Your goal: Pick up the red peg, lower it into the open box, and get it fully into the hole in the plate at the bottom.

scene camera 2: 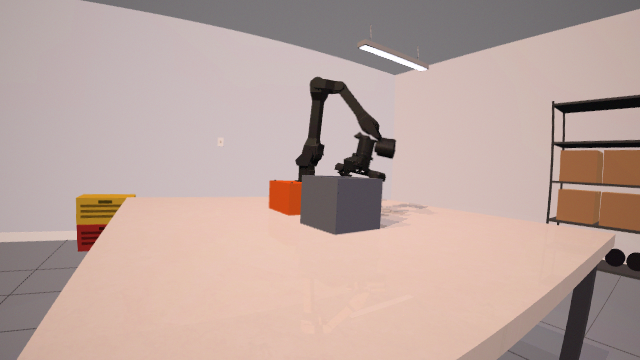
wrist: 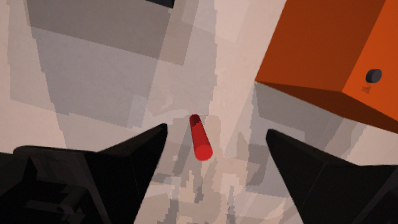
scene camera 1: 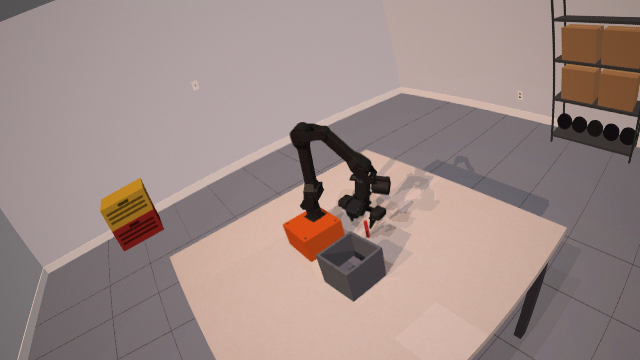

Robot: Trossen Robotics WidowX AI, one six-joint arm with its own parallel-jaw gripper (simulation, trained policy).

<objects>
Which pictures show the gripper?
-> Scene camera 2, the wrist view and scene camera 1: all of them.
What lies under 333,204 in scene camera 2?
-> A grey box.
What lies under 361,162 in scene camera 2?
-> The gripper.
</objects>
